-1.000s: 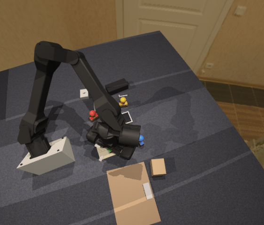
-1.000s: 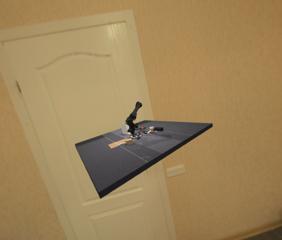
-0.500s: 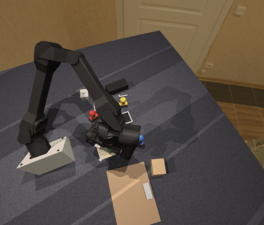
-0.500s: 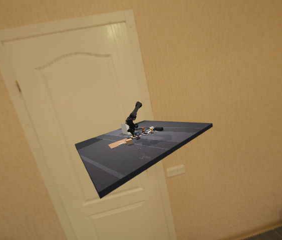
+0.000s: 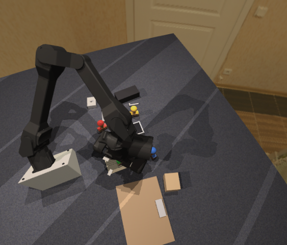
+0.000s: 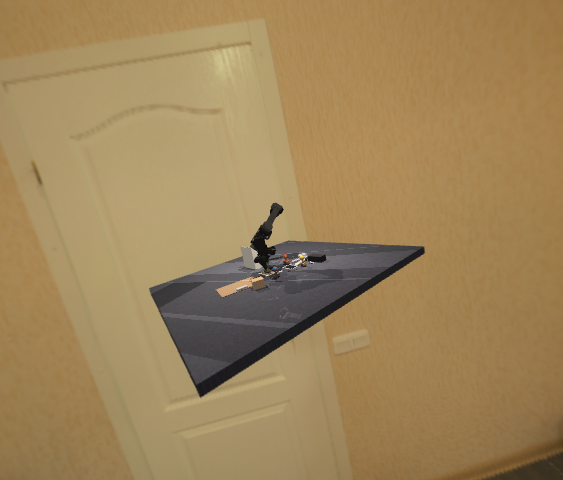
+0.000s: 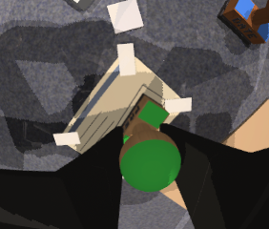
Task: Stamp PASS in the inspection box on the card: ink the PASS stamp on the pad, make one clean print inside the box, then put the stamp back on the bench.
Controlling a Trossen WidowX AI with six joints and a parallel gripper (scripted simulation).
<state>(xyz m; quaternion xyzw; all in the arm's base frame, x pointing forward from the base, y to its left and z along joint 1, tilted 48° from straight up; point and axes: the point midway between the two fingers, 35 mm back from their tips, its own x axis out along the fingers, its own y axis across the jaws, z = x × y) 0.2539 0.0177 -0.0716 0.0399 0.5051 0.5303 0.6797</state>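
Now: the white card 1 cm behind my gripper tip, 1 cm to the left of it and 3 cm below it. The rest, counted from my gripper tip: blue-knobbed stamp: 12 cm ahead, 1 cm to the right, 1 cm below; then green-knobbed stamp: right at my gripper tip; then ink pad: 8 cm ahead, 12 cm to the left, 3 cm below.
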